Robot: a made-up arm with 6 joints.
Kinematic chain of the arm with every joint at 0, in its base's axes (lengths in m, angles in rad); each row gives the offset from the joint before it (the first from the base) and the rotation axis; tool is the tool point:
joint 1: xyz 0 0 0.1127 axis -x
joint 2: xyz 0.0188 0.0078 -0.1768 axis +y
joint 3: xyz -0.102 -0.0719 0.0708 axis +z
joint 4: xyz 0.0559 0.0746 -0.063 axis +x
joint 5: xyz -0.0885 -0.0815 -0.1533 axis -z
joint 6: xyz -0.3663 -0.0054 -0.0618 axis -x
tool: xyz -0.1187 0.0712 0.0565
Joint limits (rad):
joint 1: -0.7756..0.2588
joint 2: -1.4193..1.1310
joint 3: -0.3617..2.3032
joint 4: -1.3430..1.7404
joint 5: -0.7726..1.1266
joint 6: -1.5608..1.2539
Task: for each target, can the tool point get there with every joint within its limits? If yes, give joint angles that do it. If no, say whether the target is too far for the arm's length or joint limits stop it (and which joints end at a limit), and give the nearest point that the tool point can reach.
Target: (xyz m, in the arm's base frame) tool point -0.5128 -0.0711 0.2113
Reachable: yes | joints 0.0147 0.8598 0.4271 -0.6064 0.7427 -1.2674
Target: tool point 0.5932 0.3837 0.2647
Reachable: no: joint limits stop it (at a limit: joint 2, joint 3, joint 4, joint 5, joint 6) | nearest point 0.3380 0.2792 0.2233 | short by 0.279 m
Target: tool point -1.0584 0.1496 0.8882
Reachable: no: too far | nearest point -0.5501 0.0244 0.4361 | short by 0.692 m
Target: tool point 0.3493 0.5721 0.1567
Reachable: no: joint limits stop it (at a limit: joint 1, joint 2, joint 3, joint 6) | nearest point 0.3060 0.5313 0.1272 | short by 0.066 m
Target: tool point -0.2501 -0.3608 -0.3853
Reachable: yes | joints -0.6182 0.7357 1.4897 0.0692 -0.1017 0.5074
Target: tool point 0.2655 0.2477 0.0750
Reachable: no: joint limits stop it (at a limit: joint 1, joint 2, joint 3, joint 5) | nearest point 0.2759 0.3230 0.1336 | short by 0.096 m
